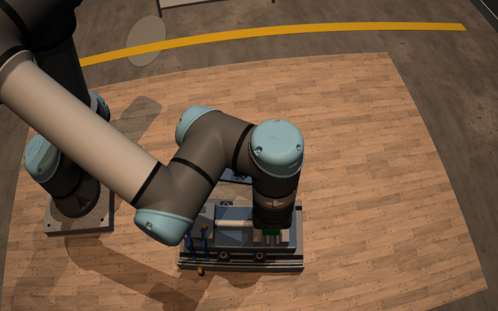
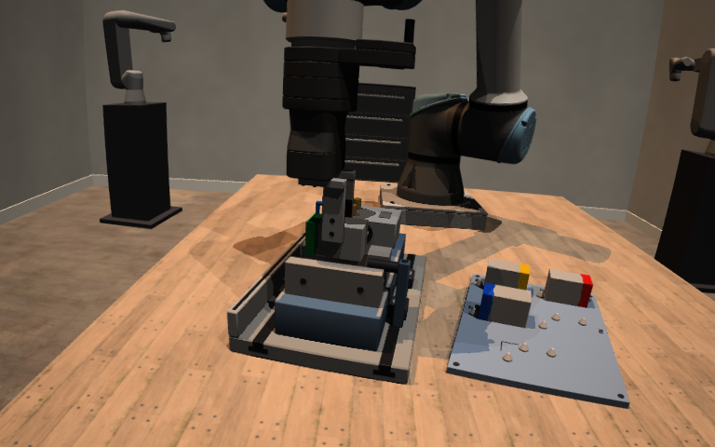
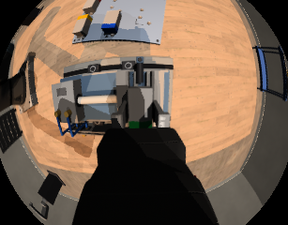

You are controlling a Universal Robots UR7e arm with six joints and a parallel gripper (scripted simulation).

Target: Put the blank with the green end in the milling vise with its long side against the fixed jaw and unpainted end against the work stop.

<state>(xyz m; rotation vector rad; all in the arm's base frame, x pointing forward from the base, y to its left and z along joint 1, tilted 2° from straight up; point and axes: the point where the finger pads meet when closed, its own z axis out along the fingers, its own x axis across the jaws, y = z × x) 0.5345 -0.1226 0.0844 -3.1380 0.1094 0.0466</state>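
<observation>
Right now the green-ended blank is 2 cm below my hand. Also, from my hand: hosed end block (16 cm behind, 2 cm to the left, 6 cm below); then work stop rod (5 cm to the left, 5 cm below); then fixed jaw (3 cm ahead, 6 cm below).
</observation>
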